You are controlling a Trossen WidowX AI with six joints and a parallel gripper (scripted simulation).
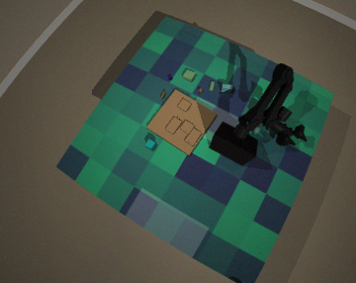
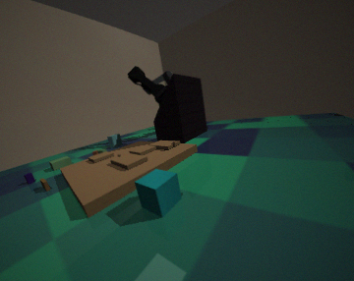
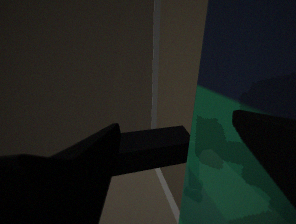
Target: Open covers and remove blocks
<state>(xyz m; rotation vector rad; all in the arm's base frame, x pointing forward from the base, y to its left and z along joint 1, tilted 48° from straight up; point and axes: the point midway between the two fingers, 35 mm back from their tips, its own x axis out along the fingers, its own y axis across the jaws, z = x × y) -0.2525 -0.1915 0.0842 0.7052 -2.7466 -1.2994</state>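
Now: gripper tip 64 cm short of the orange block, 5 cm to the right of it and 8 cm above it. Round my gripper tip: green block: 76 cm ahead, 8 cm below; cyan block: 66 cm ahead, 49 cm to the left, 8 cm below; light teal block: 52 cm ahead, 6 cm to the right, 7 cm below.
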